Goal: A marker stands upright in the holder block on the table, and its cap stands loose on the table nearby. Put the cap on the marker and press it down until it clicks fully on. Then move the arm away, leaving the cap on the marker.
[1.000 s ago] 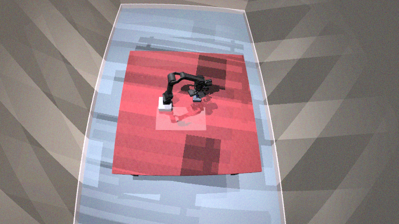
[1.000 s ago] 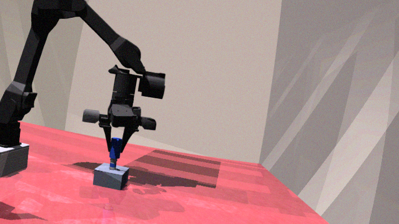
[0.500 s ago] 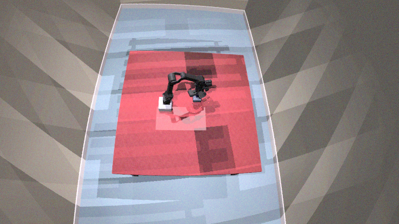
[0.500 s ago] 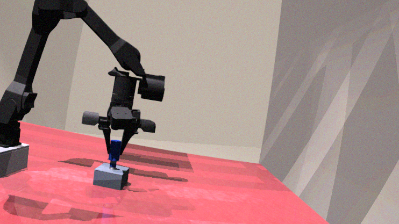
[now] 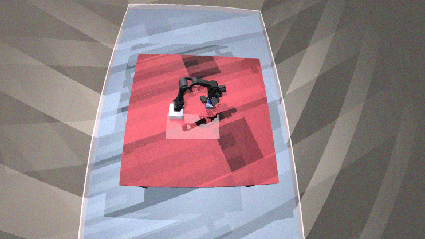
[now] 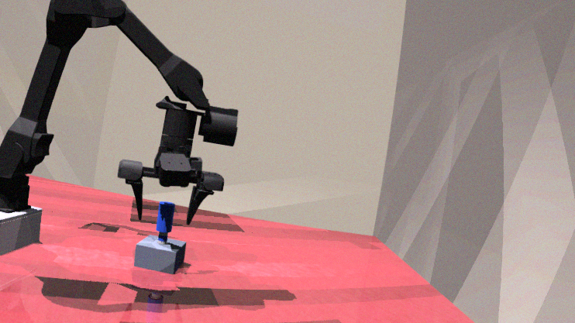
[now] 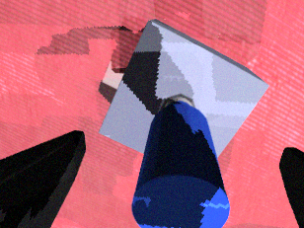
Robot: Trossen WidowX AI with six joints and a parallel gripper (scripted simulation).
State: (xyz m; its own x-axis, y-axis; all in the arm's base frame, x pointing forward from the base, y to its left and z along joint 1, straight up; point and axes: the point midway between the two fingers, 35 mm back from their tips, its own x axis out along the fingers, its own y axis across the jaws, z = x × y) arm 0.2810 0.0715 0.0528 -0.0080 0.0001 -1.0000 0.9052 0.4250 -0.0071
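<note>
My gripper tip is now 10 mm below the blue cap. From my gripper tip the other things lie so: holder block (60 mm below).
</note>
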